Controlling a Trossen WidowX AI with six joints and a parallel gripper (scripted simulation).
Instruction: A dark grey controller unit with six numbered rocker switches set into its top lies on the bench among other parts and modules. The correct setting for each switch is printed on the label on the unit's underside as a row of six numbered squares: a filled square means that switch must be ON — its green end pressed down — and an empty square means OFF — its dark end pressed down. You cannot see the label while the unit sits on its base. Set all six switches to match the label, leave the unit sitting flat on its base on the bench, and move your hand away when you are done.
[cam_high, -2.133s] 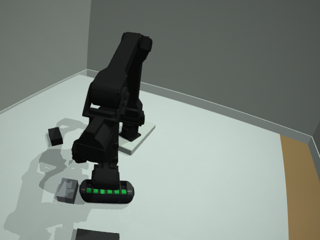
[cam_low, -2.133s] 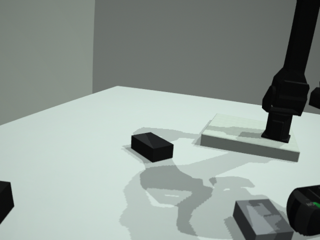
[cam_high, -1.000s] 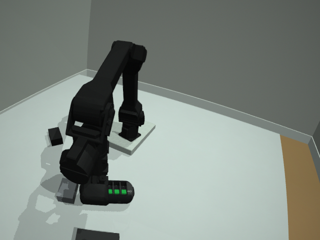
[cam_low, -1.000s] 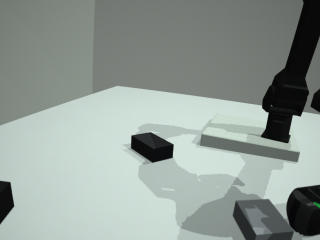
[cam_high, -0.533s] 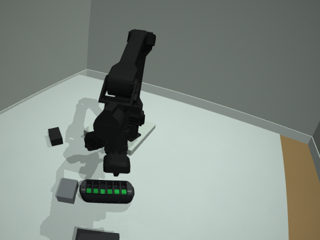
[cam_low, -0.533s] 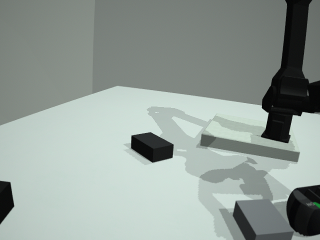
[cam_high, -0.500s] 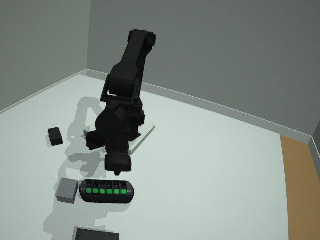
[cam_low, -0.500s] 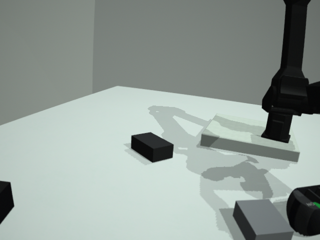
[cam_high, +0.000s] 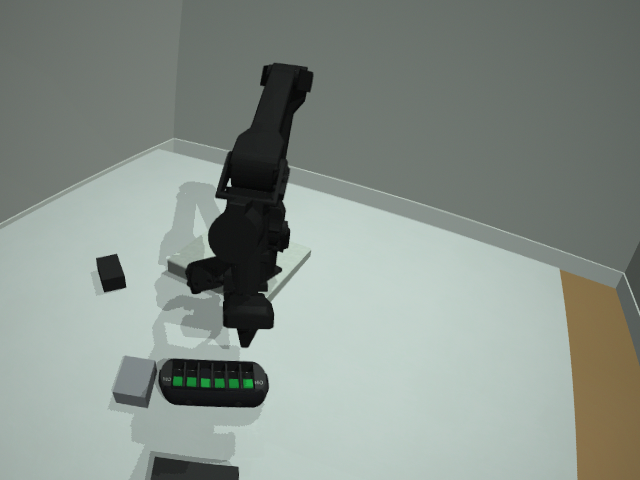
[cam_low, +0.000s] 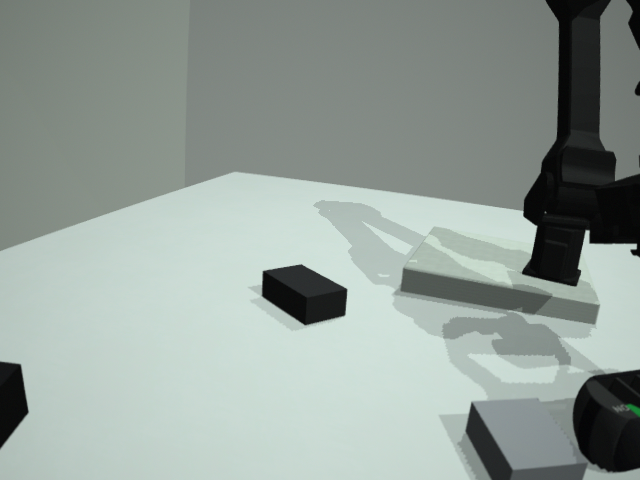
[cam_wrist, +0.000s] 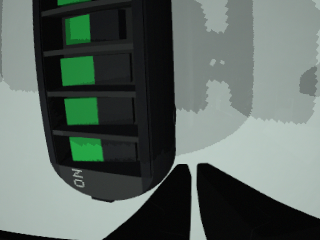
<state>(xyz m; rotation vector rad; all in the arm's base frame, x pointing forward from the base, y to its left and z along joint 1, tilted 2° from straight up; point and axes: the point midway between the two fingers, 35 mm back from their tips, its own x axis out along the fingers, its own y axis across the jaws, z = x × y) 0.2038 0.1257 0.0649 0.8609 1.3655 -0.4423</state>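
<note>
The grey block is 140 mm ahead of my gripper tip, 100 mm to the right of it and 50 mm below it.
</note>
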